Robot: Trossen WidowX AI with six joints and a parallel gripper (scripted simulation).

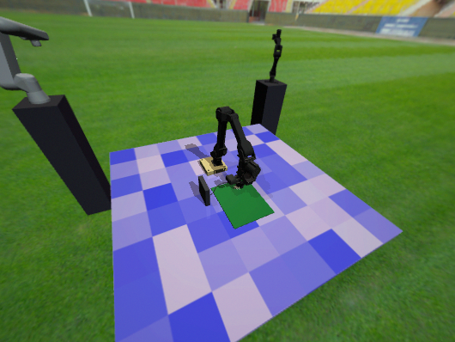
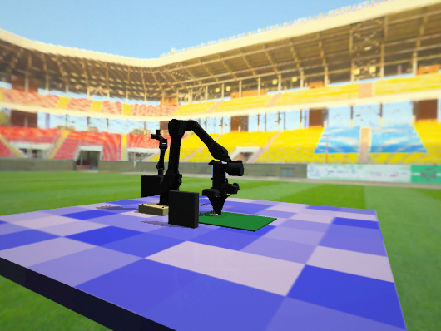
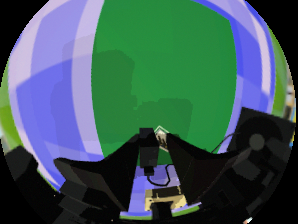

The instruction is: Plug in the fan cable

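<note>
The black plug is 10 mm to the left of my gripper tip, 10 mm behind it and 10 mm above it. From my gripper tip the other things lie so: black fan: 220 mm to the right, 40 mm above; then green board: 80 mm ahead, 40 mm to the right, 30 mm below; then pale header: 20 mm to the right, 20 mm below, 10 mm behind.
</note>
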